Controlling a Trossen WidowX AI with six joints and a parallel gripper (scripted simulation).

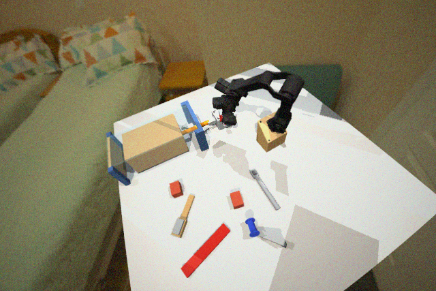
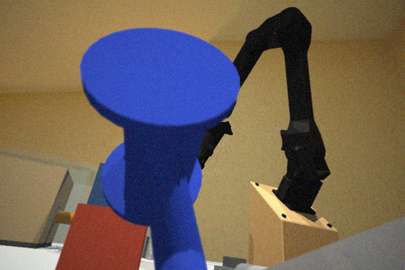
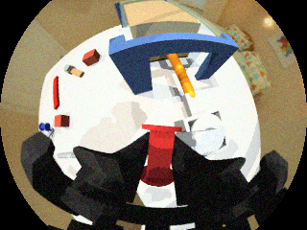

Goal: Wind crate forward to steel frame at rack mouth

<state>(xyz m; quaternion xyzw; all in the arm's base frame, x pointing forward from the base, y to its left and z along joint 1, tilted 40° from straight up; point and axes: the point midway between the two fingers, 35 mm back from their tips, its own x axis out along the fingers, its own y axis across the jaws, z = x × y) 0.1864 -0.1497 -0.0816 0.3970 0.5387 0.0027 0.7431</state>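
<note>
Right now the grey crank arm is 2 cm behind my gripper tip, 3 cm to the right of it and 3 cm below it. Also, from my gripper tip: grey winch (6 cm behind, 10 cm to the right, 10 cm below); then winch drum (4 cm behind, 9 cm to the right, 10 cm below); then red grip (1 cm behind, 1 cm to the left).
</note>
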